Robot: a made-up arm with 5 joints. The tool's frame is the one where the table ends. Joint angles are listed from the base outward.
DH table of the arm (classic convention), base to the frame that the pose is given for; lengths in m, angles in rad. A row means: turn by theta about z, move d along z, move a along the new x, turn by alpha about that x. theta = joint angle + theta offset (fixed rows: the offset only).
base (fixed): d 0, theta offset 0.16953, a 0.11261, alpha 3.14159
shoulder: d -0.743, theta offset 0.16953, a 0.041, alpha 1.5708
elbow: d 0, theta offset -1.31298, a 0.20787, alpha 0
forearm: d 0, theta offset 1.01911, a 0.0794, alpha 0
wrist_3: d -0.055, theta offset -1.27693, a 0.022, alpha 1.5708
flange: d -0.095, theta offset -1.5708, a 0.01, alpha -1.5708
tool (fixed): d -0.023, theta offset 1.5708, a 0, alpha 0
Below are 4 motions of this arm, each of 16 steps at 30 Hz.
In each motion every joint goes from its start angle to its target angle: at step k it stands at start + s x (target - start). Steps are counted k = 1, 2, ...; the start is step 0. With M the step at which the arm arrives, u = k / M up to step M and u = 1 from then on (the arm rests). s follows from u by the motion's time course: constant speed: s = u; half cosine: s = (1 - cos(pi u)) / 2; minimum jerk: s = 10 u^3 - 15 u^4 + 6 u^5.
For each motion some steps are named. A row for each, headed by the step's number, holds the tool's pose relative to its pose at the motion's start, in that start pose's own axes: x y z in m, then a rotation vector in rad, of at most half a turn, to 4 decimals.
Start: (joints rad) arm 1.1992 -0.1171 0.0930 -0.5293 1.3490
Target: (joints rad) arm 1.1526 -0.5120 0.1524 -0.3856 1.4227
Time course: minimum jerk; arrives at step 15
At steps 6, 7, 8, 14, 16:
6: -0.0203 -0.0281 0.0092 -0.0152 -0.0248 -0.0570
7: -0.0289 -0.0381 0.0122 -0.0208 -0.0337 -0.0787
8: -0.0382 -0.0480 0.0151 -0.0264 -0.0426 -0.1014
14: -0.0738 -0.0795 0.0233 -0.0451 -0.0716 -0.1812
16: -0.0740 -0.0796 0.0234 -0.0452 -0.0718 -0.1817

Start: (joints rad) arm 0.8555 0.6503 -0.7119 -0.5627 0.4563
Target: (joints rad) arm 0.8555 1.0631 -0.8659 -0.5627 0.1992
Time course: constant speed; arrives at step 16
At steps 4, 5, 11, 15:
4: -0.0017 0.0158 -0.0298 0.0643 0.0590 0.0266
5: -0.0026 0.0198 -0.0372 0.0803 0.0740 0.0327
11: -0.0120 0.0432 -0.0809 0.1763 0.1662 0.0641
15: -0.0220 0.0585 -0.1091 0.2398 0.2296 0.0801

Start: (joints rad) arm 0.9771 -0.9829 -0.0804 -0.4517 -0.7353
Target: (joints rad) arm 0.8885 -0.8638 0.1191 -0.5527 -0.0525
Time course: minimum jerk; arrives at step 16
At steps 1, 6, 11, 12, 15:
1: 0.0000 -0.0001 -0.0001 -0.0013 0.0004 -0.0003
6: 0.0031 -0.0176 -0.0107 -0.1636 0.0493 -0.0342
11: 0.0060 -0.0494 -0.0320 -0.4864 0.1664 -0.0697
12: 0.0061 -0.0534 -0.0350 -0.5315 0.1845 -0.0709
15: 0.0062 -0.0587 -0.0389 -0.5912 0.2088 -0.0711

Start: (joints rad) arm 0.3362 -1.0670 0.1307 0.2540 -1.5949
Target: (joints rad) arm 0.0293 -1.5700 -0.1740 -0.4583 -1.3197
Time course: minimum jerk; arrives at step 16
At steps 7, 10, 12, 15, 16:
7: -0.0727 0.0555 0.0128 -0.0037 0.0504 0.5845
10: -0.1556 0.0767 0.0433 0.0418 -0.0055 1.0972
12: -0.1998 0.0743 0.0641 0.0832 -0.0729 1.3475
15: -0.2256 0.0684 0.0775 0.1135 -0.1256 1.4911
16: -0.2262 0.0683 0.0778 0.1143 -0.1269 1.4942

